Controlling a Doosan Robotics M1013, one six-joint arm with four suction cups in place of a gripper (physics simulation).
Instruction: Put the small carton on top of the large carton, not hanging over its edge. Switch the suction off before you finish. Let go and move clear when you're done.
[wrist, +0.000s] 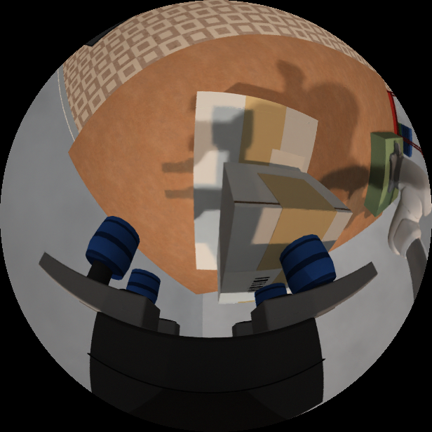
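Observation:
The small carton (272, 220), grey-white with tan tape and a barcode, hangs under the right-hand cups. My gripper (209, 272) has four blue suction cups; the two on the right overlap the small carton and hold it, and the two on the left are beside it. The large carton (265, 130), pale with a tan tape band and a label, lies below and behind the small carton on the orange-brown table top (135, 150). The small carton covers its near right part. The contact between cups and carton and the height of the gap between the cartons cannot be made out.
A green block (378, 170) stands at the right edge of the table, beside a pale rounded object (412, 200) with grey parts. A small blue item (407, 137) and a red edge (393, 112) show at the far right. A patterned surface (150, 42) runs behind the table.

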